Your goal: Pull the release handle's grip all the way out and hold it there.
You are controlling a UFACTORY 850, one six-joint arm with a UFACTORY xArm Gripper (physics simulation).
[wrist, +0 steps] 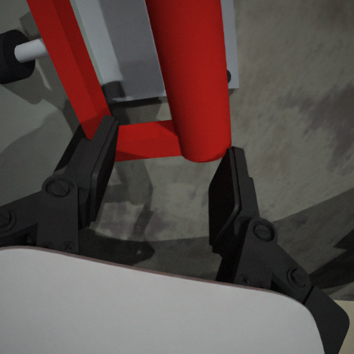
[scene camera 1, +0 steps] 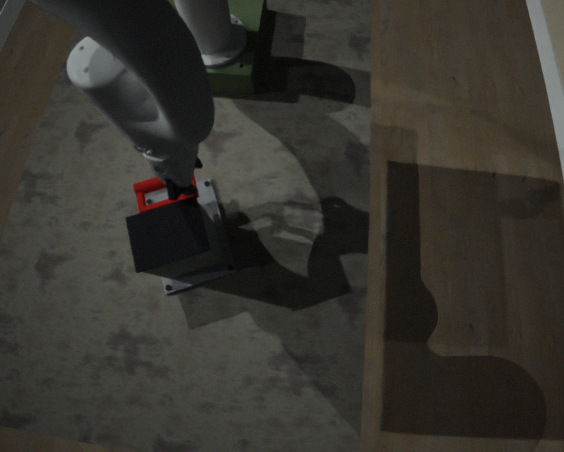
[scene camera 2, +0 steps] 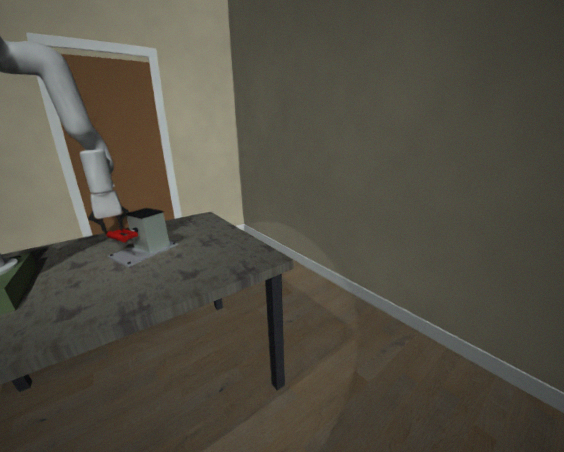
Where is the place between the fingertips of my gripper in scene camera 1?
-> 193, 179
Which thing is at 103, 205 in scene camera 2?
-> My gripper.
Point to a red release handle grip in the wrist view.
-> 190, 48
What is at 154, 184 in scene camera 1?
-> A red release handle grip.
